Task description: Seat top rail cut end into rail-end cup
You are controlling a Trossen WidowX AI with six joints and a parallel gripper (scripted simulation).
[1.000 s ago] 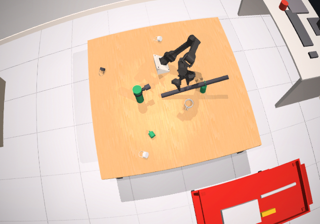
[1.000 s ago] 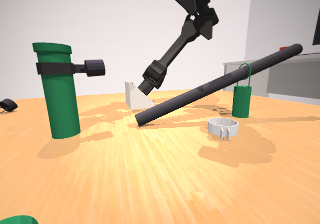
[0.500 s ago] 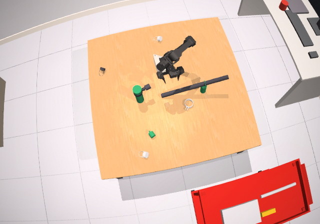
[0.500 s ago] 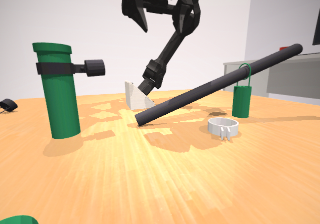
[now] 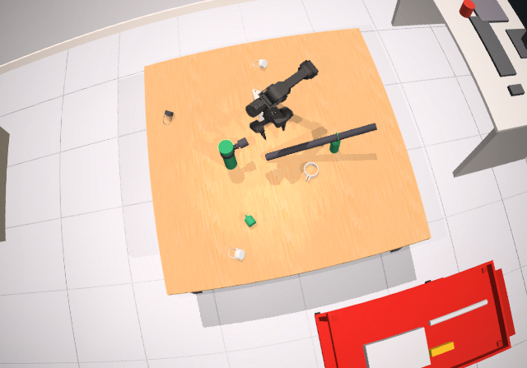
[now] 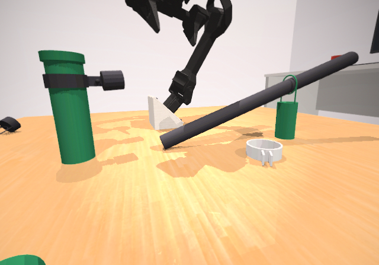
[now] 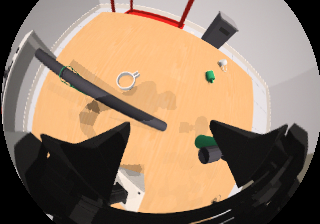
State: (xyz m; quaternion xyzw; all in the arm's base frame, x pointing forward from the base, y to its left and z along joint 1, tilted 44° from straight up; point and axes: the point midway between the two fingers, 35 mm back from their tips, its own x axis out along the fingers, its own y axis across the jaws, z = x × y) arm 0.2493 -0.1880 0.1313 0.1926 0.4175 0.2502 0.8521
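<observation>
My gripper tip is 4 cm past the black rail-end cup, 15 cm to the left of it and 8 cm above it. Also, from my gripper tip: small green post 4 cm ahead, 28 cm to the left, 13 cm below; white ring band 12 cm ahead, 14 cm to the left, 23 cm below.
</observation>
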